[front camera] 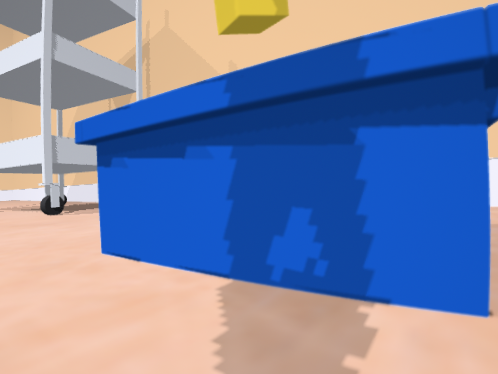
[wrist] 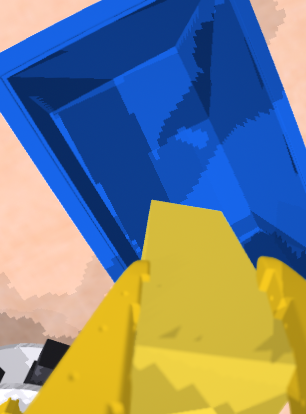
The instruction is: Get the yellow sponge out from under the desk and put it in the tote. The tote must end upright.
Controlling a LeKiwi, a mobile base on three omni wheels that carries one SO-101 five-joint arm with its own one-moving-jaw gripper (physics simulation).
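Places are measured from the arm's base along level axes (x back, y left, z down), in millimetres.
Pixels of known places: hand, its tool point: [wrist: 150, 275].
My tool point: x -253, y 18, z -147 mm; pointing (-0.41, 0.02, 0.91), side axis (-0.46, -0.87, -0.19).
Behind a point stands the place of what it marks.
The yellow sponge [front camera: 247, 15] @(x -227, y -6, z -81 mm) [wrist: 200, 300] @(x -257, y 7, z -159 mm) is held between the two yellow jaws of my gripper [wrist: 202, 265], which is shut on it. In the front camera view the lower end of the sponge shows at the top edge, above the tote's rim; the gripper does not show there. The blue tote [front camera: 165, 200] @(x -247, y 57, z 41 mm) [wrist: 92, 145] @(x -287, y 71, z 86 mm) stands upright on the floor, close in front. In the wrist view its open inside lies below and beyond the sponge's far end, and I see no object on the visible part of its bottom. The near part of the tote is hidden by the sponge and jaws.
A grey wheeled shelf cart [front camera: 47, 100] @(x -702, y 471, z -192 mm) stands behind the tote at the left. A tan wall with a white skirting board is behind. Part of my own white and black base [wrist: 37, 365] @(x -54, y 20, z 16 mm) shows at the lower left of the wrist view.
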